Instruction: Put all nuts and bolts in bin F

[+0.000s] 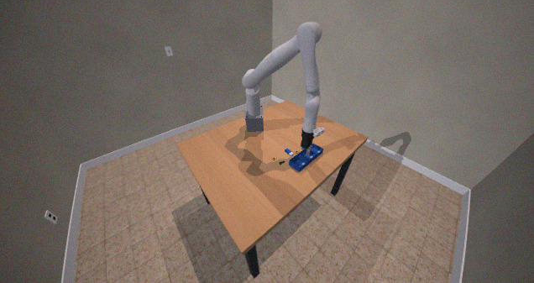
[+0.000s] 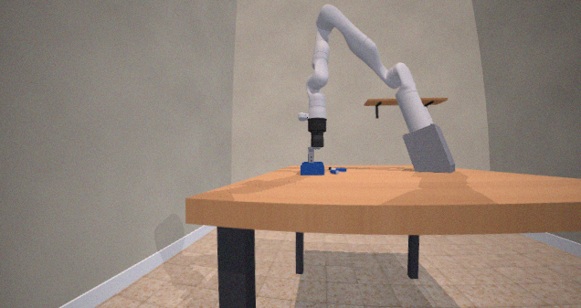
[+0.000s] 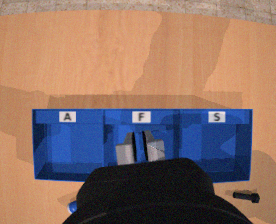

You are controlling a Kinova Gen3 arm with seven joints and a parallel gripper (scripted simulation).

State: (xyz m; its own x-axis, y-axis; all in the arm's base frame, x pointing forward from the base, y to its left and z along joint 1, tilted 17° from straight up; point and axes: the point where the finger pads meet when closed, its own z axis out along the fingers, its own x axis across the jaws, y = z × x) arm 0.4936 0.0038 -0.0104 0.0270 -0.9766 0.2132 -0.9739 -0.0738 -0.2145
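Now: the blue two-compartment bin 40 mm below my hand and 10 mm behind it. Round my hand: black bolt (150 mm to the right, 100 mm behind, 50 mm below).
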